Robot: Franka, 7 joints.
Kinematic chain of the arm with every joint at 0, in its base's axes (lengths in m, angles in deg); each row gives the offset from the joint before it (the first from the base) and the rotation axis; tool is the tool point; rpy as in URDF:
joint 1: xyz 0 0 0.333 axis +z
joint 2: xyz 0 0 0 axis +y
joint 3: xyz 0 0 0.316 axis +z
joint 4: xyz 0.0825 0 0 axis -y
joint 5: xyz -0.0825 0 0.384 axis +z
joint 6: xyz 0 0 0 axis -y
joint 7: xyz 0.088 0 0 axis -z
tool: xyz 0 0 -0.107 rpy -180 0 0
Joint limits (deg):
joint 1: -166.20..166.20
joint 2: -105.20..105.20
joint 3: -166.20..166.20
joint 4: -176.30..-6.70
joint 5: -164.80..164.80
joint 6: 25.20..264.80
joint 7: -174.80..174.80
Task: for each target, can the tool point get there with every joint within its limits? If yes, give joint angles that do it. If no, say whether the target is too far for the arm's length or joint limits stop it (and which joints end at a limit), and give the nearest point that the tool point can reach.
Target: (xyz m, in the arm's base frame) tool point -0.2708 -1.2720 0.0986
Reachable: no: too far | nearest point -0.1758 -0.8258 0.1808 | short by 0.464 m
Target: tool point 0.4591 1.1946 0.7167
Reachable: no: too far | nearest point 0.2948 0.7671 0.5794 | short by 0.478 m
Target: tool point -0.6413 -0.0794 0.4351
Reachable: yes | joints 73.64 -41.03 102.37 -106.36 127.05 142.27 -75.43
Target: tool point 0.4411 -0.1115 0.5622
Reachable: yes | joints -69.70 -25.57 36.02 -123.72 -110.44 197.24 38.64
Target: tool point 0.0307 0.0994 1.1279
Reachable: yes | joints -42.20 -22.28 40.25 -42.45 49.94 206.03 106.25
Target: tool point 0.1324 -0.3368 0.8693
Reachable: yes | joints -123.38 -44.97 28.78 -107.59 50.04 137.43 107.79
